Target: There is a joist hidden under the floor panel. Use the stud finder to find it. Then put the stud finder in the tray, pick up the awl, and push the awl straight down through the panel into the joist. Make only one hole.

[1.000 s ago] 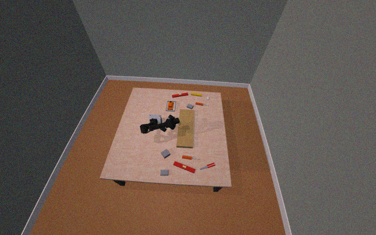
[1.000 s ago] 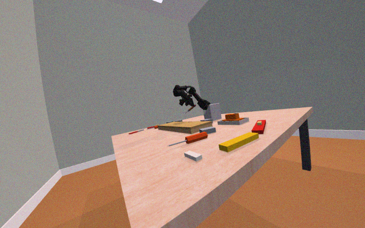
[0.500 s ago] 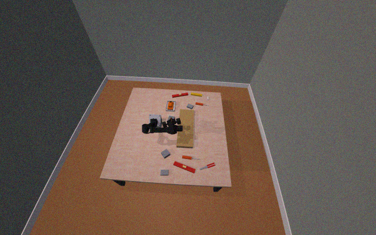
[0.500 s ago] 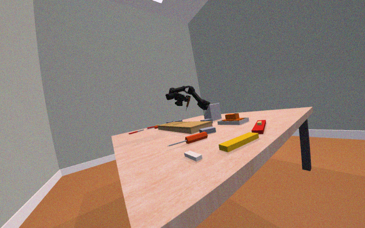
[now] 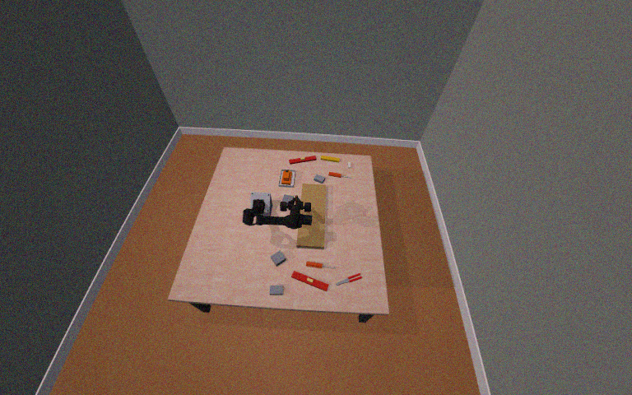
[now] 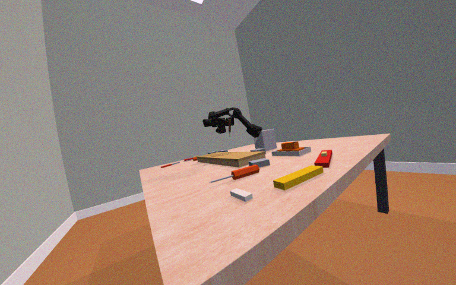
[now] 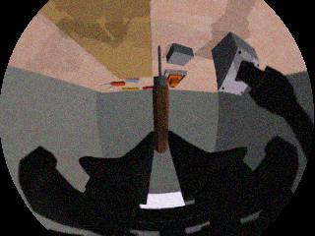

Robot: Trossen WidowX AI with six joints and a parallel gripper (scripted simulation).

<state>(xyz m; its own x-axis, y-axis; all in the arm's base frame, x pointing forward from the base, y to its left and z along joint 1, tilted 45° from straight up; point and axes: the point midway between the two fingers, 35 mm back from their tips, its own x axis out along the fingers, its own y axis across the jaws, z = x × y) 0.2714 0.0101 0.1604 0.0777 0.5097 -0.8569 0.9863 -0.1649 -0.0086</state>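
Right now my gripper tip is 2 cm to the left of the awl and 5 cm above it. The rest, counted from my gripper tip: grey tray 6 cm behind, 37 cm to the left, 23 cm below; square indicator 6 cm behind, 40 cm to the left, 18 cm below; stud finder 6 cm behind, 38 cm to the left, 19 cm below.
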